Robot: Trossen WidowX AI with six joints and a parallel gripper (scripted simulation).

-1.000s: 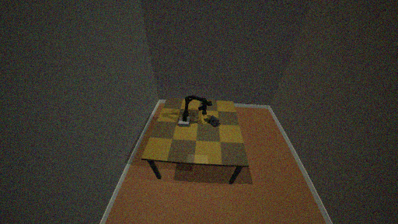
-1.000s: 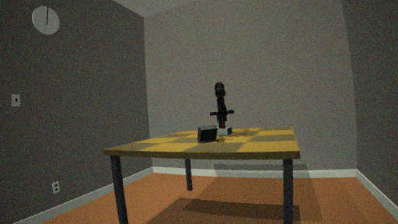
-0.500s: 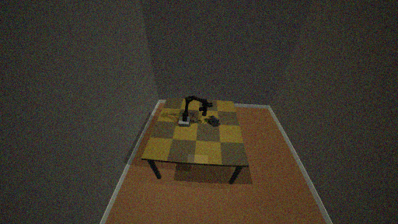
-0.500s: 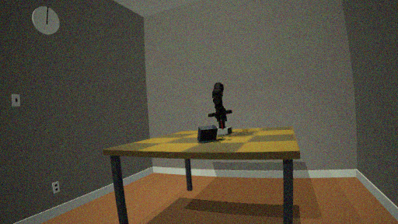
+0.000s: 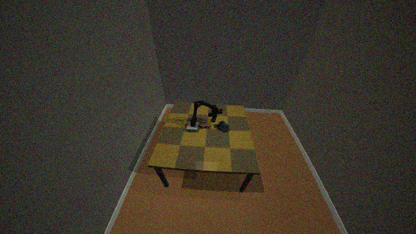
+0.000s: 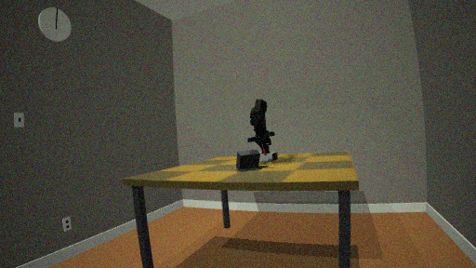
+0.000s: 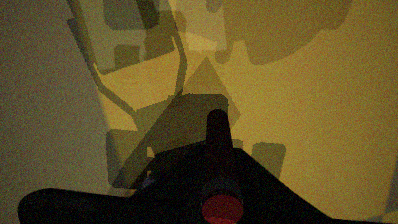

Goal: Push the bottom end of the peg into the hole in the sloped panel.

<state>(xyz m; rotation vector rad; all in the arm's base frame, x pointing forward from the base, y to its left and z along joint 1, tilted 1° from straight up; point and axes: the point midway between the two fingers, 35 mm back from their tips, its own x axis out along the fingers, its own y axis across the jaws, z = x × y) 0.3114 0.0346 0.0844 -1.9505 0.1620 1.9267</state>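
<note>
Now: the dark grey sloped panel 130 mm ahead of my gripper tip, 80 mm to the right of it and 50 mm below it. Also, from my gripper tip: round red peg 20 mm above.
</note>
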